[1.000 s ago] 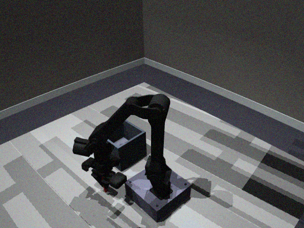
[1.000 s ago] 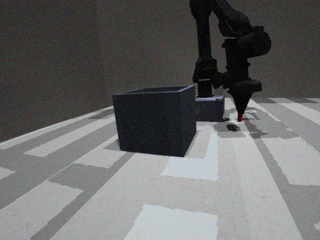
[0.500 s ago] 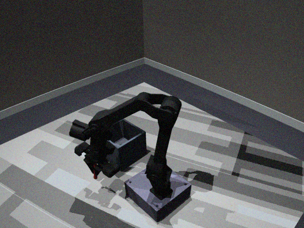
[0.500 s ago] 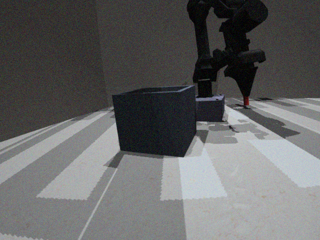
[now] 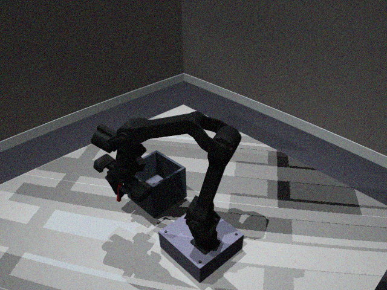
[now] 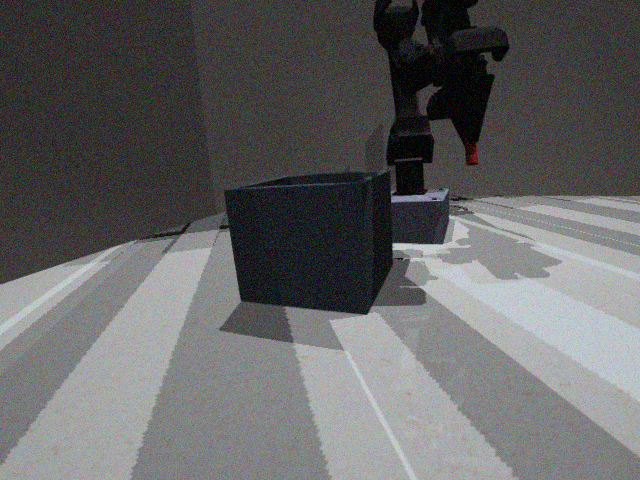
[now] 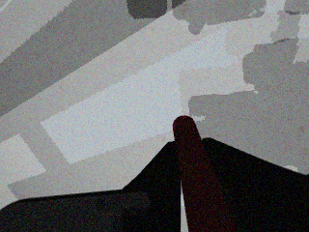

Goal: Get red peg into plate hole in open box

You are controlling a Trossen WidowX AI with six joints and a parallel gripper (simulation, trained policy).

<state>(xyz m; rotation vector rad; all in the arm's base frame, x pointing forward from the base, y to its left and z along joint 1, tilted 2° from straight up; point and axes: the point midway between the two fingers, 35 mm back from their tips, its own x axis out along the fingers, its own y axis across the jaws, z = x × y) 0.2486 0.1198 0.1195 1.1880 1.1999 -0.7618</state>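
The plate lies 18 cm to the right of my gripper tip, 12 cm below it and 7 cm ahead of it. The rest, counted from my gripper tip: red peg (2 cm above).
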